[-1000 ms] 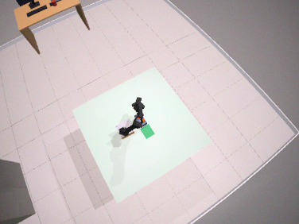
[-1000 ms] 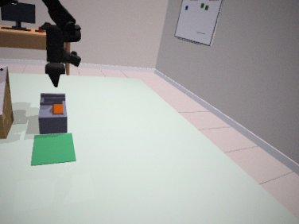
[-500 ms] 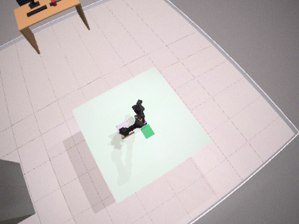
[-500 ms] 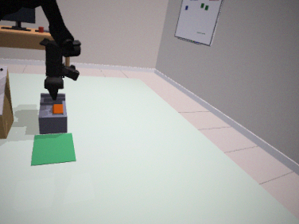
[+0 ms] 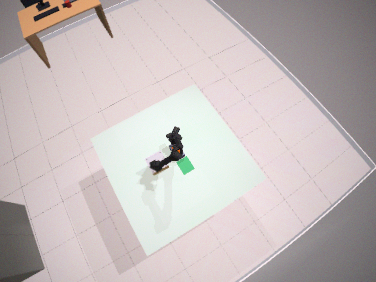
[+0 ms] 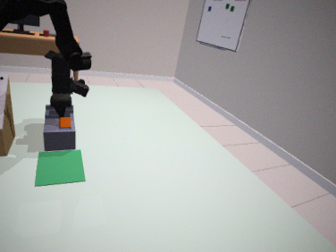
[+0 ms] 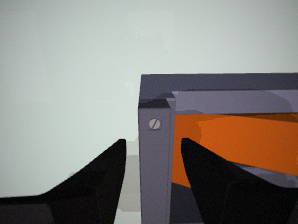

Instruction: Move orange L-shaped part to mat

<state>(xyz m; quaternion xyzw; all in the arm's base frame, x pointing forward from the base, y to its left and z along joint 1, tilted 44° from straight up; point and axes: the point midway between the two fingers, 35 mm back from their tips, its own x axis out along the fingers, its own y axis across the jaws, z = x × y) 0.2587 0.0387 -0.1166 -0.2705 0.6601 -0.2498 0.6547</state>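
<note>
Right now my gripper tip is 50 mm to the left of the orange L-shaped part and 10 mm above it. Also, from my gripper tip: green mat (220 mm to the right, 60 mm below).
</note>
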